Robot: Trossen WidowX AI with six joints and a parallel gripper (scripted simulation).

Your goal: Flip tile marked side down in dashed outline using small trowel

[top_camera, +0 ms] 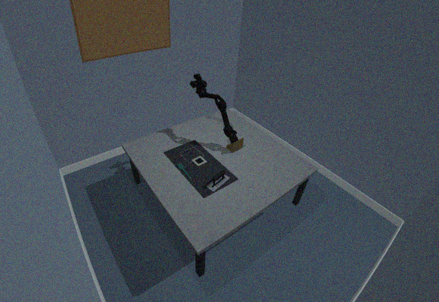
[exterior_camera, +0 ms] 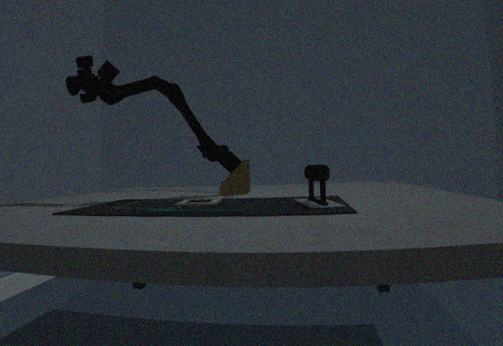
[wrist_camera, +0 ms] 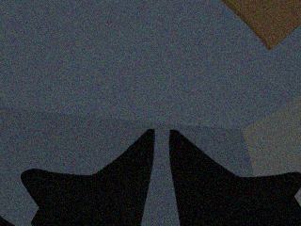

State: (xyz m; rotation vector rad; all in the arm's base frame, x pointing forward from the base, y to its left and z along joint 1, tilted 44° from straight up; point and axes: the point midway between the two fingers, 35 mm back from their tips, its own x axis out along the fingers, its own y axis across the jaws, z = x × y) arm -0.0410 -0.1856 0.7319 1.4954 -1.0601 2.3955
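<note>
Right now my gripper tip is 45 cm short of the trowel, 93 cm to the right of it and 45 cm above it. Round my gripper tip: dark mat: 44 cm ahead, 67 cm to the left, 51 cm below; then tile: 41 cm ahead, 64 cm to the left, 49 cm below; then teal strip: 58 cm ahead, 65 cm to the left, 49 cm below.
</note>
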